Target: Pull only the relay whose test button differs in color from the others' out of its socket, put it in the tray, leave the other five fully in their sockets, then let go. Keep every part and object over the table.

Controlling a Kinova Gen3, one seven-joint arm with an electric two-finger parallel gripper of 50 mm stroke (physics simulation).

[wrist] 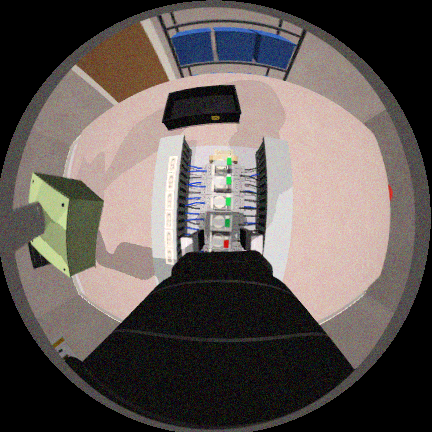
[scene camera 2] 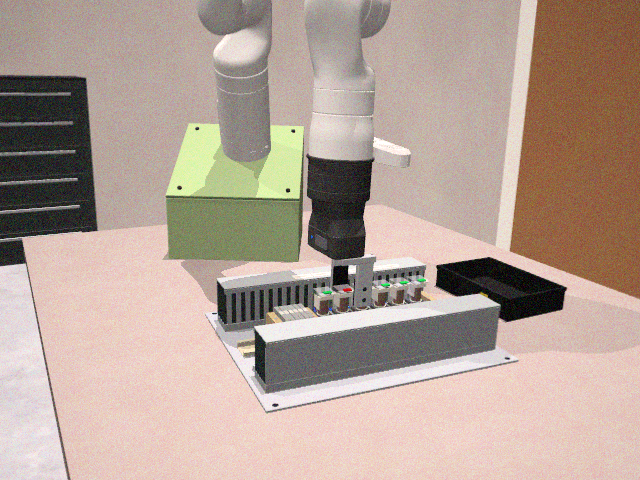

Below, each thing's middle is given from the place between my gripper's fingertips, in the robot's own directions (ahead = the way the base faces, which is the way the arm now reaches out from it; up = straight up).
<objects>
My gripper is now 50 mm above the white plate [scene camera 2: 300, 396] and 10 mm to the right of it.
</objects>
